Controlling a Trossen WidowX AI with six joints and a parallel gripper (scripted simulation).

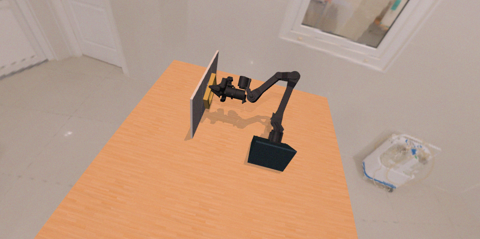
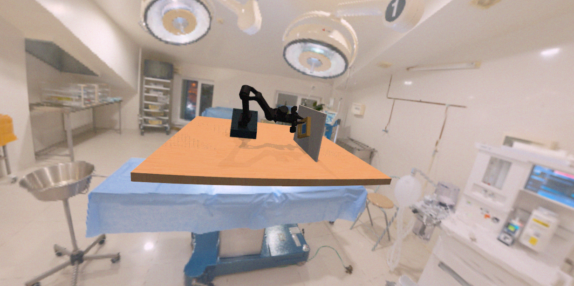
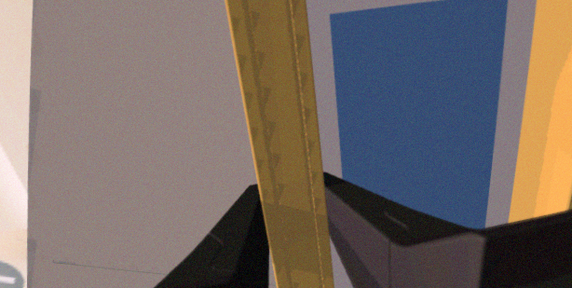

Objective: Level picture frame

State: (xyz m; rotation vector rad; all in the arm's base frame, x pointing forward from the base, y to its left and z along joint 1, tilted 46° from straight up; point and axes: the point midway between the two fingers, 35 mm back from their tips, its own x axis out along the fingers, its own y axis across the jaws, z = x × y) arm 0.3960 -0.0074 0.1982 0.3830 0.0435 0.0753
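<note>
Right now the picture frame is 2 cm to the right of my gripper tip and 5 cm below it. Also, from my gripper tip: grey wall panel: 2 cm ahead, 2 cm to the right, 6 cm below.
</note>
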